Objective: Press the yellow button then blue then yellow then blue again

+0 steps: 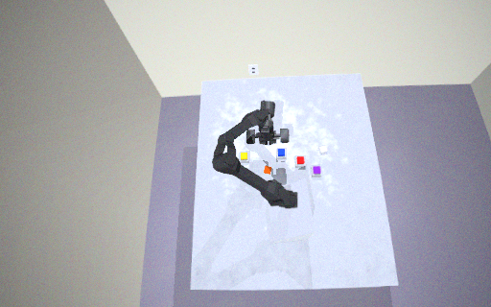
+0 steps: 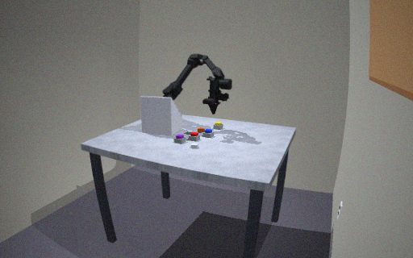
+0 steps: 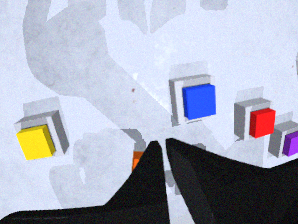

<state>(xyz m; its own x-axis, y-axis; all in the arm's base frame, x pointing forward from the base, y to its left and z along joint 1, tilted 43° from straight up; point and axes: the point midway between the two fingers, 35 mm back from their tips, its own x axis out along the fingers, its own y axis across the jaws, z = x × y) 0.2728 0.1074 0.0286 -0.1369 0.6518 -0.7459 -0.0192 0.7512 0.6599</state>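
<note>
My gripper tip is 20 mm past the yellow button, 120 mm to the right of it and 90 mm above it. Round my gripper tip: orange block (90 mm behind, 110 mm below); then red button (50 mm behind, 150 mm to the right, 90 mm below); then blue button (60 mm to the right, 90 mm below).
</note>
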